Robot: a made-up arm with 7 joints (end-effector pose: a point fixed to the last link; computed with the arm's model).
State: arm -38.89 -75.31 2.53 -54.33 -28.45 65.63 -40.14
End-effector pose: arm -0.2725 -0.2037 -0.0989 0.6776 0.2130 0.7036 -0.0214
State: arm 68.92 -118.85 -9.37 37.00 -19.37 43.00 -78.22
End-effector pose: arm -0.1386 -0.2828 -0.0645 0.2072 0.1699 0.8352 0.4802
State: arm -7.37 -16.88 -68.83 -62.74 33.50 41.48 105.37
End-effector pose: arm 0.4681 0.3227 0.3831 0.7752 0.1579 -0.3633 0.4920
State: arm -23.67 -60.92 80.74 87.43 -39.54 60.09 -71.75
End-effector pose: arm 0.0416 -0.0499 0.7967 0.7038 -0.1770 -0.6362 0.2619
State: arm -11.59 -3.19 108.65 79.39 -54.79 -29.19 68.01
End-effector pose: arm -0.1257 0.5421 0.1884 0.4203 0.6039 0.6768 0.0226
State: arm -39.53 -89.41 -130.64 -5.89 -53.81 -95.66 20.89
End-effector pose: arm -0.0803 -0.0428 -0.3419 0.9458 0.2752 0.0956 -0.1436
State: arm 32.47 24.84 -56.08 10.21 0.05 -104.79 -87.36
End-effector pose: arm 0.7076 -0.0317 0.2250 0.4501 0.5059 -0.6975 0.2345
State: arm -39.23 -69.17 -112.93 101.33 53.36 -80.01 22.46
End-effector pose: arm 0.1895 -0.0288 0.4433 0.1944 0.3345 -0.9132 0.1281
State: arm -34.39 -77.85 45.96 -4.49 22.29 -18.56 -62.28
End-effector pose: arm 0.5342 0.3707 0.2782 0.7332 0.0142 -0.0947 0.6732
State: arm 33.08 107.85 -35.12 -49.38 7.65 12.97 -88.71
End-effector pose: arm 0.8135 0.1136 -0.2402 0.2204 0.8266 -0.4409 -0.2714
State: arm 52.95 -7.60 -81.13 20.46 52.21 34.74 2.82
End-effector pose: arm 0.1053 0.3568 -0.2872 0.7149 0.3131 0.3349 0.5280
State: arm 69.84 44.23 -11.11 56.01 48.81 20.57 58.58
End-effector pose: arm 0.4185 0.4895 0.0176 0.2176 -0.7740 0.0994 0.5863
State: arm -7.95 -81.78 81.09 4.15 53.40 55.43 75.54
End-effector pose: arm -0.1525 0.4946 0.1440 0.3029 0.9055 0.2313 -0.1865
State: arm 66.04 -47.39 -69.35 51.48 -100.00 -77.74 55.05
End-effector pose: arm -0.0663 -0.0646 0.7371 0.6548 -0.7383 -0.0447 -0.1555
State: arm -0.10 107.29 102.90 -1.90 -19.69 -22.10 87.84
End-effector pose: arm 0.7941 -0.2384 0.3817 0.1939 0.7298 -0.6551 -0.0258
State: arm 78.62 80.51 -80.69 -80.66 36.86 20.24 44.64
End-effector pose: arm 0.3555 0.0112 -0.4050 0.9007 0.4336 0.0232 0.0149
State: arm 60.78 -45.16 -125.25 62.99 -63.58 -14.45 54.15
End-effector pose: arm -0.1543 -0.3018 0.3625 0.6574 -0.3365 0.6742 0.0019
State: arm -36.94 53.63 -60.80 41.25 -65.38 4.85 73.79
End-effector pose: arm 0.0325 0.1440 0.2336 0.4855 0.2526 0.3575 -0.7567
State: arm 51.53 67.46 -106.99 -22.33 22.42 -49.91 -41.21
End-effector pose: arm 0.7631 0.0610 -0.3121 0.3387 0.6862 -0.5986 -0.2367
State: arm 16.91 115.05 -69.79 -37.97 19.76 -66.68 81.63
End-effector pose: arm 0.1163 0.0669 -0.0025 0.1903 -0.0266 -0.2153 -0.9575
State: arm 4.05 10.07 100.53 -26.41 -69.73 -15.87 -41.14
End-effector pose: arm -0.2042 0.0518 0.6620 0.6685 -0.4382 -0.4620 -0.3843
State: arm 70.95 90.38 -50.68 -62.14 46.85 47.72 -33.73
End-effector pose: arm 0.1750 0.1719 -0.5388 0.7208 0.6370 0.2733 0.0009
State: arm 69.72 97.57 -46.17 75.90 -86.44 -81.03 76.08
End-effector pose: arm 0.2378 0.3228 -0.1910 0.5482 0.5517 0.3057 0.5493
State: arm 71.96 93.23 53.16 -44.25 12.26 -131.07 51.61
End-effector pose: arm 0.1054 0.3059 0.3851 0.2448 -0.7803 -0.5754 0.0140
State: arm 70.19 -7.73 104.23 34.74 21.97 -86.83 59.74
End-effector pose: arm -0.2625 0.5616 0.5518 0.0352 -0.0246 0.5638 -0.8248
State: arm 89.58 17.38 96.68 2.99 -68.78 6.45 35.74
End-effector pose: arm -0.0642 0.6263 0.5848 0.2866 -0.8700 -0.3773 0.1363
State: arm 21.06 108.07 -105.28 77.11 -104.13 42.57 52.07
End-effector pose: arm 0.4343 0.3021 -0.1941 0.1276 0.5795 -0.0317 -0.8043
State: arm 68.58 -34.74 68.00 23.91 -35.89 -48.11 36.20
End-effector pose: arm 0.0721 0.3334 0.8607 0.4676 -0.2773 -0.6793 0.4930
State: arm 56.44 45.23 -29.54 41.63 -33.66 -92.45 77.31
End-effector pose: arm -0.1197 0.3707 0.2696 0.1694 -0.7487 -0.5206 -0.3739
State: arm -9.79 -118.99 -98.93 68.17 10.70 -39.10 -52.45
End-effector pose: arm -0.0751 0.5635 0.0408 0.2729 0.7706 0.1085 0.5656
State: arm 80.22 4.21 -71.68 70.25 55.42 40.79 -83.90
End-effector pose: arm -0.2326 -0.1693 -0.2425 0.6110 0.2162 0.7451 0.1573
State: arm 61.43 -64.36 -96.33 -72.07 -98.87 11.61 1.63
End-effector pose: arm 0.1497 -0.4440 0.4605 0.4018 0.3654 -0.8352 -0.0863
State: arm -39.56 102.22 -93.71 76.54 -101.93 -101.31 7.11
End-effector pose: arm 0.7817 0.1735 0.5182 0.5009 0.2566 -0.4402 0.6997
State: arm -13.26 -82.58 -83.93 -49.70 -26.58 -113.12 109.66
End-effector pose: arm 0.0704 -0.0558 0.3343 0.8895 -0.4385 0.1282 -0.0042
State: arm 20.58 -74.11 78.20 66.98 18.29 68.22 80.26
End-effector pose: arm -0.3157 0.4512 0.3232 0.2317 0.8334 0.4632 0.1928
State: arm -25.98 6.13 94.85 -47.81 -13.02 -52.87 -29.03
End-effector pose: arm 0.0851 -0.1979 0.6899 0.8206 -0.3094 -0.4126 -0.2463
